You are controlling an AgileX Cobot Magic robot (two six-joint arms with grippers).
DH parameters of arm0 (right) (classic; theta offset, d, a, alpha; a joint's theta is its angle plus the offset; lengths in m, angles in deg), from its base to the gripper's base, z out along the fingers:
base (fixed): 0 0 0 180
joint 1: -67.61 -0.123 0 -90
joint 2: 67.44 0 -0.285 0
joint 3: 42.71 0 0.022 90
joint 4: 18.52 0.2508 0 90
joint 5: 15.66 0 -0.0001 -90
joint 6: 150.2 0.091 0 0
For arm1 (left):
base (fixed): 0 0 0 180
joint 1: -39 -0.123 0 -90
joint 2: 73.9 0 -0.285 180
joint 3: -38.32 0 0.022 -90
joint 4: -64.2 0.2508 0 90
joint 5: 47.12 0 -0.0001 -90
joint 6: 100.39 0.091 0 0
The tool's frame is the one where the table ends.
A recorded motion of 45 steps. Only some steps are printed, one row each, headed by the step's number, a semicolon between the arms.
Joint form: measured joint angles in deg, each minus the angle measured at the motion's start. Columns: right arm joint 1, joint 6, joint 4, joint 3, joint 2, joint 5; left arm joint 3, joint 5, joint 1, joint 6, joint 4, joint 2.
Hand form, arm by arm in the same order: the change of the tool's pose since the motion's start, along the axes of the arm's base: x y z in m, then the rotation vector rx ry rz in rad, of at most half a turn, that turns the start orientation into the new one. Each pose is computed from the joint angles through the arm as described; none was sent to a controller.
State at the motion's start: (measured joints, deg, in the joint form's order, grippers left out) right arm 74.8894 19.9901 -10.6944 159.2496 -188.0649 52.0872; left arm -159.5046 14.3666 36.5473 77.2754 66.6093 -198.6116
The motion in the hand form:
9: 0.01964 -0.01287 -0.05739 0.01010 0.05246 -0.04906; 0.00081 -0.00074 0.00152 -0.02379 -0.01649 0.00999
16: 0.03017 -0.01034 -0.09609 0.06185 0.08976 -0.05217; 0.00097 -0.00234 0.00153 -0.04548 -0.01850 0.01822
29: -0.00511 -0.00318 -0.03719 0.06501 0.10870 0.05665; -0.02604 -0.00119 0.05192 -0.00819 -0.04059 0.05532
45: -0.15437 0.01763 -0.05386 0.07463 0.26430 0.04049; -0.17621 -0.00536 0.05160 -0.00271 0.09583 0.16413
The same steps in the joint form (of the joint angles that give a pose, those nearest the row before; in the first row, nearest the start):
9: 1.31 0.78 0.16 -0.85 -7.37 -5.31; 0.00 -0.70 -0.17 0.00 -1.46 0.18
16: 1.31 -0.46 3.36 -0.85 -12.53 -7.83; 0.00 -0.76 -0.19 -0.07 -2.75 0.18
29: 1.31 -5.38 3.82 -4.41 -2.41 0.72; 0.83 4.94 0.05 -3.10 0.07 7.95
45: 1.31 -5.44 3.10 -44.19 23.12 -4.73; 35.21 6.51 0.05 -9.65 1.49 35.73

